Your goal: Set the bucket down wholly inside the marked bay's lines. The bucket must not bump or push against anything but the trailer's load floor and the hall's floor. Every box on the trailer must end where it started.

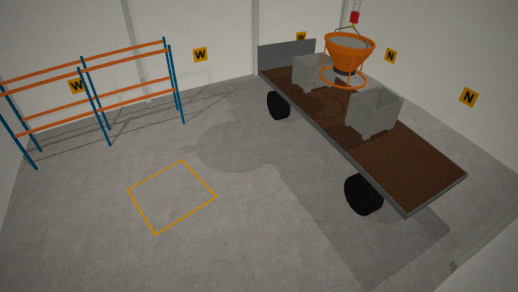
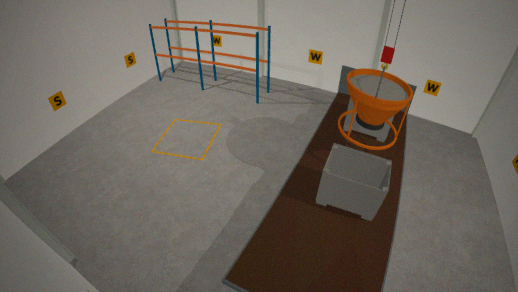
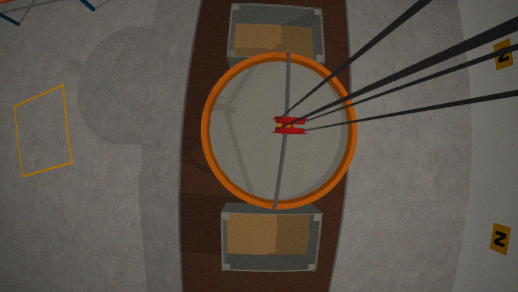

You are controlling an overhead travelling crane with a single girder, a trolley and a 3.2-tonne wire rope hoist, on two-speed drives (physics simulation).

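Observation:
The orange bucket (image 1: 346, 54) (image 2: 374, 106) (image 3: 255, 135) hangs upright from the hook (image 1: 353, 25) (image 2: 384, 66) (image 3: 286, 125), which is shut on its bail. Its foot ring is well above the trailer's load floor (image 1: 415, 165) (image 2: 310, 240) (image 3: 200, 240), between two grey boxes. One box (image 1: 307, 72) (image 2: 361, 131) (image 3: 272, 40) stands towards the headboard, the other box (image 1: 372, 112) (image 2: 352, 182) (image 3: 270, 235) towards the open end. Exact clearance over the box tops is hard to tell. The marked bay (image 1: 155, 175) (image 2: 198, 122) (image 3: 19, 141) is outlined in yellow on the floor beside the trailer.
A blue and orange rack (image 1: 94, 107) (image 2: 257, 67) stands at the W wall, beyond the bay. The trailer's grey headboard (image 1: 285, 55) rises at its far end, near the W wall. The N wall runs along the trailer's other side. The bucket's shadow lies between trailer and bay.

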